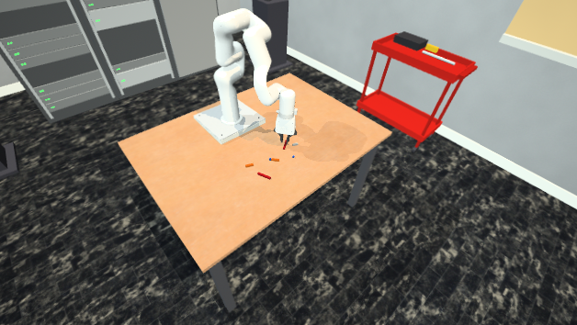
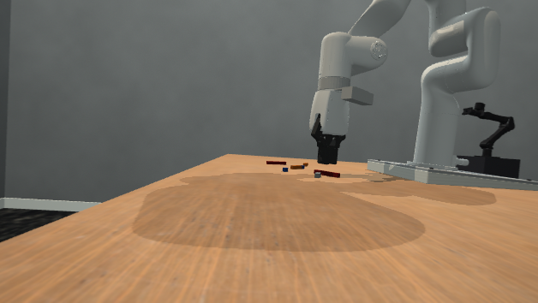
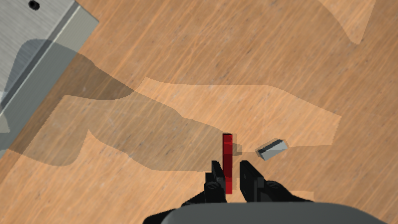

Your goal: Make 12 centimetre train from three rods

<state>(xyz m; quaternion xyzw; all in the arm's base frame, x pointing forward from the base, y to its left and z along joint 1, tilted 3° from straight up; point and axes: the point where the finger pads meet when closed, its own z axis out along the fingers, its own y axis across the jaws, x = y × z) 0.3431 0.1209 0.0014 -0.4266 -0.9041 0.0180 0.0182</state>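
Right now the red rod is 40 mm below my hand. The rest, counted from my hand: grey rod (50 mm to the left, 40 mm below, 30 mm ahead); then blue rod (100 mm ahead, 40 mm below, 20 mm to the right).
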